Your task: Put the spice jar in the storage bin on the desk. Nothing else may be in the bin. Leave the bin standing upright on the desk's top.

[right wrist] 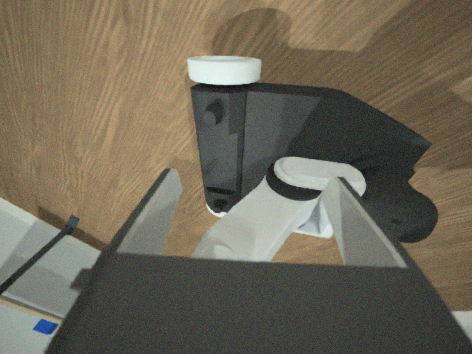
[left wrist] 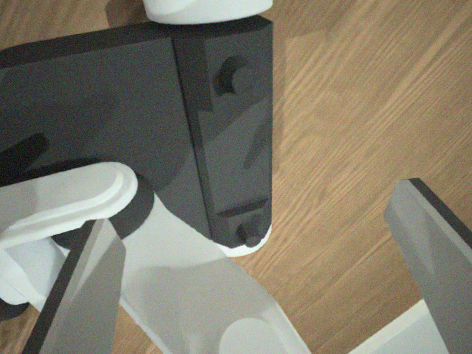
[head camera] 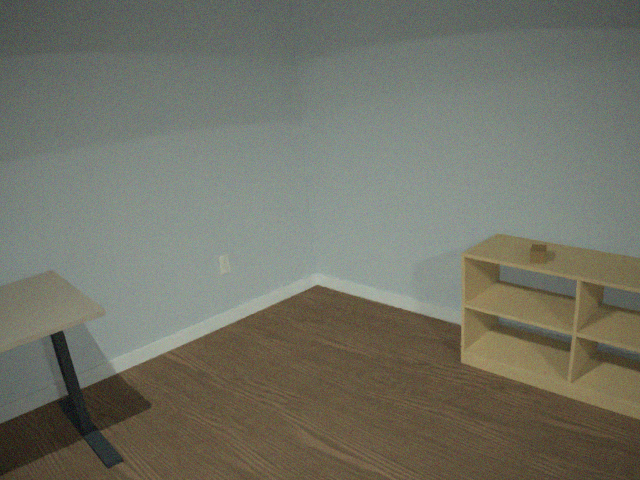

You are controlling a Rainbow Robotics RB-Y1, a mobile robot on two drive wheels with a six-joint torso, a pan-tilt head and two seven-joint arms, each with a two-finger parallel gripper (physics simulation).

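Places are measured from the robot's base along level axes (x ahead, y left, z up), in metres.
Pixels of known places: left gripper, fingertip midpoint: (left wrist: 253, 216); right gripper, fingertip midpoint: (right wrist: 252, 182).
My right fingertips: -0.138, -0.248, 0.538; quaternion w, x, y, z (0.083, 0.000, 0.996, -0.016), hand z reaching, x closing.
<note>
Behind a point stands the place of what it marks, as x, y, z.
Part of the desk (head camera: 46, 304) @[1.760, 1.250, 0.721], a pale wooden top on a dark metal leg, shows at the left edge of the head view. In the right wrist view, a dark leg and a thin tan edge that looks like the desk's top show at the lower left, with a small blue thing (right wrist: 45, 326) @[1.340, 1.423, 0.758] beside that edge; I cannot tell what it is. The spice jar does not show, and I can make out no storage bin. My left gripper (left wrist: 253, 216) @[-0.099, 0.252, 0.545] is open and empty over the floor and my base. My right gripper (right wrist: 252, 182) @[-0.138, -0.248, 0.538] is open and empty, also beside the base.
A low wooden shelf unit (head camera: 519, 268) stands against the wall at the right of the head view, with a small brown block (head camera: 538, 253) @[2.060, -0.878, 0.660] on top. Wooden floor (head camera: 310, 387) @[2.193, 0.216, 0.000] lies between it and the desk. The room corner is behind, with a wall outlet (head camera: 224, 264) @[3.045, 0.743, 0.399].
</note>
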